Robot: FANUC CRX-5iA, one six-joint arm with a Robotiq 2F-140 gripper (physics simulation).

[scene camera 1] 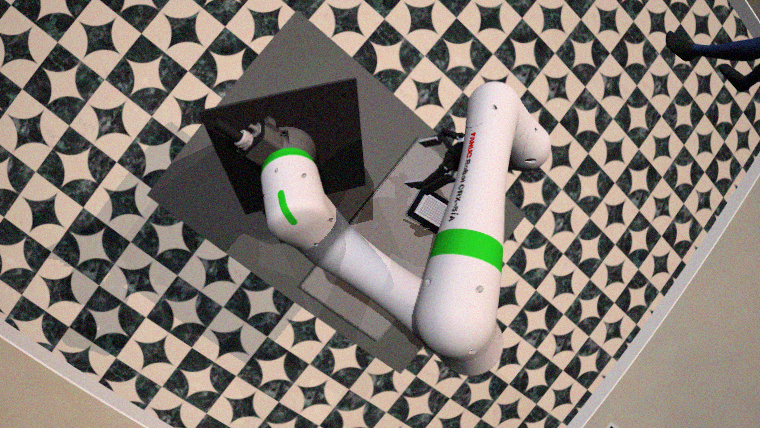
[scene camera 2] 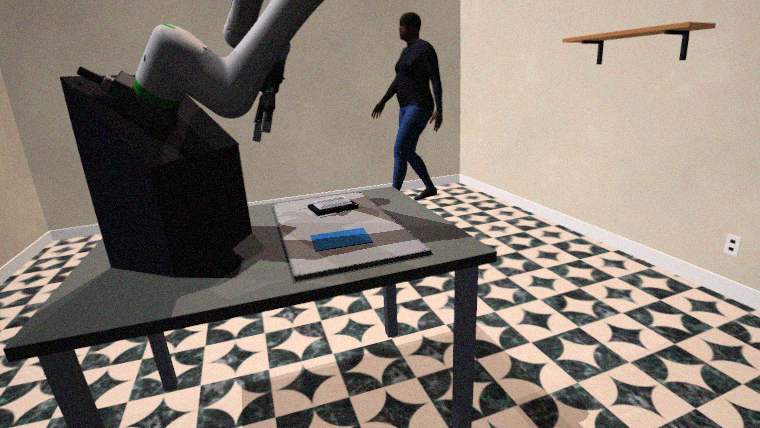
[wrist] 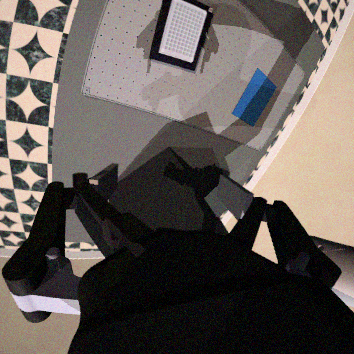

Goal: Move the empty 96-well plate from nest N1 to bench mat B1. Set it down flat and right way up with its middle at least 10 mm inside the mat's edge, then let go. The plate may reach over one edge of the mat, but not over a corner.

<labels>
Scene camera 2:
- my gripper: 260, 136
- blue bench mat: 338, 239
</labels>
